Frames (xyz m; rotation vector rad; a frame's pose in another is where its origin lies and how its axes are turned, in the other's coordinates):
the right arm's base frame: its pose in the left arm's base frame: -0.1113 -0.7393 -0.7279 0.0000 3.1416 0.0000
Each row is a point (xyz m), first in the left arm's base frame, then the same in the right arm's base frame.
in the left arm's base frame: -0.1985 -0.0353 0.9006
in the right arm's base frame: 0.0872 0.7040 -1.6285
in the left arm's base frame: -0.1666 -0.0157 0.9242
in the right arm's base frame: 0.0553 0.7236 -1.6521
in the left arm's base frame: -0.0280 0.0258 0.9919
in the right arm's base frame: -0.0833 0.7651 -1.7198
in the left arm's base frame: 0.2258 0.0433 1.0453
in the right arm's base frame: -0.3371 0.7826 -1.7732
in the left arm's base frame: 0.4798 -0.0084 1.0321
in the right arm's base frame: -0.5911 0.7309 -1.7600
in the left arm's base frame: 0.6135 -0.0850 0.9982
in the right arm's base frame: -0.7248 0.6543 -1.7261
